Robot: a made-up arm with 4 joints.
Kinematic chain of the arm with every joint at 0, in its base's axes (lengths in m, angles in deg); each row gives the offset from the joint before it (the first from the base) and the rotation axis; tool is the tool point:
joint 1: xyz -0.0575 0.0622 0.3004 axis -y
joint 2: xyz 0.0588 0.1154 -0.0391 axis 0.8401 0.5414 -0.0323
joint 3: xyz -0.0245 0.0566 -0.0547 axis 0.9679 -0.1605 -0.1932
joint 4: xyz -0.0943 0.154 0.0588 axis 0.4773 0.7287 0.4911
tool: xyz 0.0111 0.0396 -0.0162
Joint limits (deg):
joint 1: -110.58..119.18
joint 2: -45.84..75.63
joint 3: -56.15..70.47
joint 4: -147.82..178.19
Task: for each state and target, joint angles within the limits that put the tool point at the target. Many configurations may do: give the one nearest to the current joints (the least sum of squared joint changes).
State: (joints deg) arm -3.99 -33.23 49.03 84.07
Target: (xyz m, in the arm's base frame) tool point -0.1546 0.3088 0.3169
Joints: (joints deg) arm 2.22 -24.48 55.87 134.39
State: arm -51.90 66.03 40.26 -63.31
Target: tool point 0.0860 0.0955 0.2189
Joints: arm -83.01 75.63 67.94 -22.69
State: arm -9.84 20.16 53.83 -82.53
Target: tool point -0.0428 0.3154 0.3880
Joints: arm -5.50 14.77 38.97 -77.46
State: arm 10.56 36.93 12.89 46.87
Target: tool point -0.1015 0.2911 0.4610
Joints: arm 10.17 28.53 43.31 47.23
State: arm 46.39 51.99 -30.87 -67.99
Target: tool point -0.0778 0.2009 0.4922
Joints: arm 37.72 73.93 23.13 -84.88
